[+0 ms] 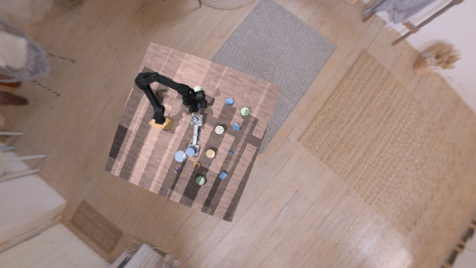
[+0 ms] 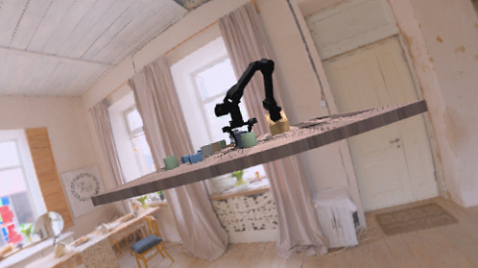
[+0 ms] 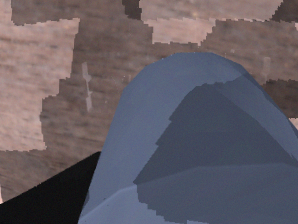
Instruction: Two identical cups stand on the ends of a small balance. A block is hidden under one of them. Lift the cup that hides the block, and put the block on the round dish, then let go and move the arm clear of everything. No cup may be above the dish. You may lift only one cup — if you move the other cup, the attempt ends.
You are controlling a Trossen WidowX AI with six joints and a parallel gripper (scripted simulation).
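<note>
Now: gripper tip 20 mm to the right of the cup and 10 mm below it. The rest, counted from my gripper tip: balance beam: 30 mm ahead, 260 mm to the right, 10 mm above; then white cylinder: 240 mm ahead, 190 mm to the right, 10 mm above; then round dish: 70 mm behind, 480 mm to the right, 30 mm below.
</note>
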